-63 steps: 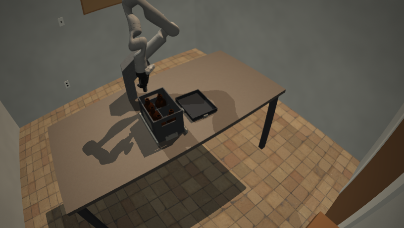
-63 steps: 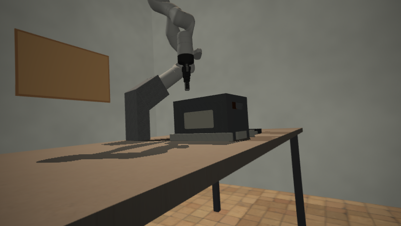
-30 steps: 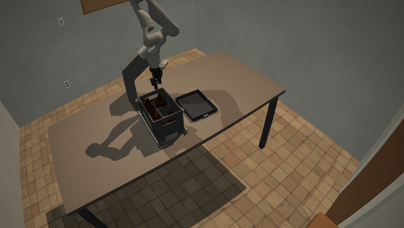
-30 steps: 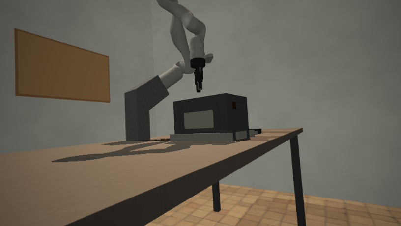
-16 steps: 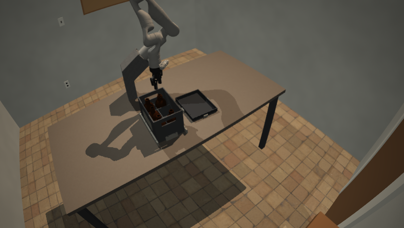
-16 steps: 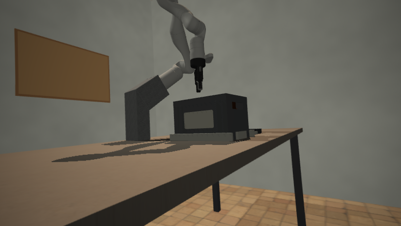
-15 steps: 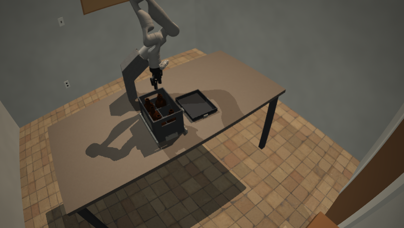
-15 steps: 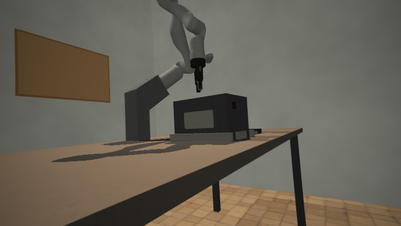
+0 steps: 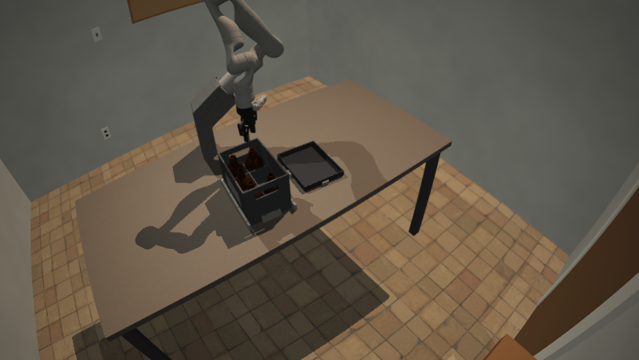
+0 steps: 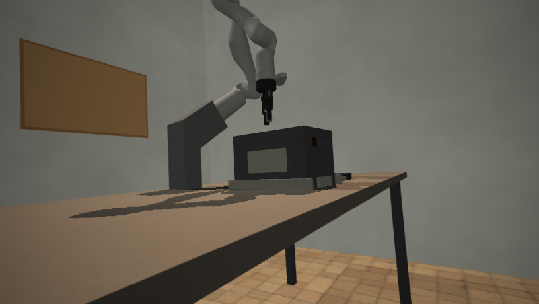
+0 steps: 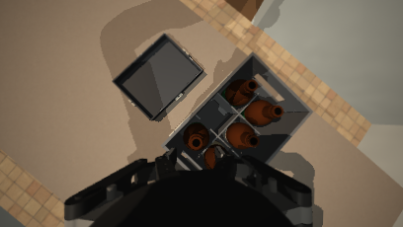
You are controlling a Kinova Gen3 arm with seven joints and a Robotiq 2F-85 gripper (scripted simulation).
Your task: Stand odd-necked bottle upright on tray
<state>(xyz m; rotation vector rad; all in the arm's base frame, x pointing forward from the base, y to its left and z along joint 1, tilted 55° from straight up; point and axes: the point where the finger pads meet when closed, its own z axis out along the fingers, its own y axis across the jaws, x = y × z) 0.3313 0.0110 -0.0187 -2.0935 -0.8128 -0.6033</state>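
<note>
Now: the glass bottle 15 cm below my hand. Also, from my hand: dark tray 23 cm to the left, 23 cm below, 4 cm ahead; crate 16 cm below, 9 cm ahead, 4 cm to the right.
</note>
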